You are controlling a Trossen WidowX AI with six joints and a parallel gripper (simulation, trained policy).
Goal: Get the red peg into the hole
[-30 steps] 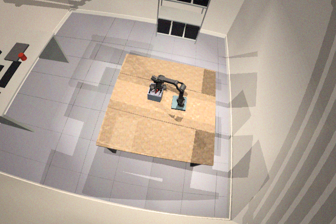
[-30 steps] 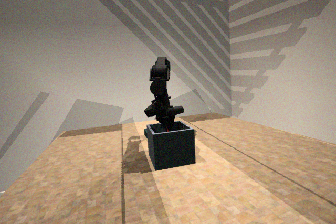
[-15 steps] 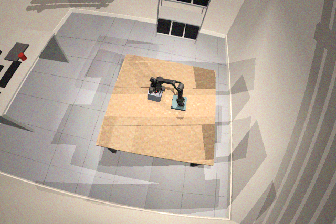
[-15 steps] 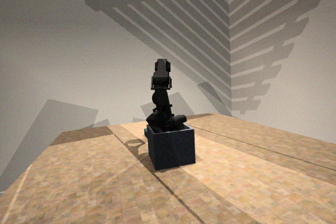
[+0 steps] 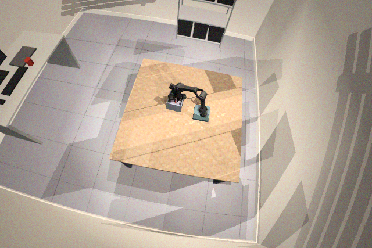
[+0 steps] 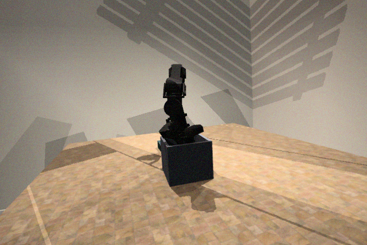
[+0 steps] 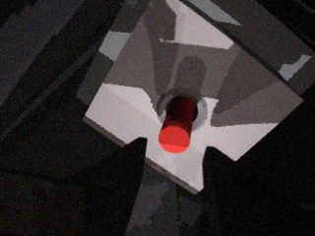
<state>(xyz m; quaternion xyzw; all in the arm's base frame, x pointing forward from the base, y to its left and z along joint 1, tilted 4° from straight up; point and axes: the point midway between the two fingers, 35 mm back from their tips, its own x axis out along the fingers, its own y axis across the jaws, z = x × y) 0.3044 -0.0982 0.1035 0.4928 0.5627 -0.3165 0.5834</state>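
My gripper tip is now 10 mm to the left of the red peg and 30 mm above it. The rest, counted from my gripper tip: pale plate: 10 mm to the right, 40 mm below.
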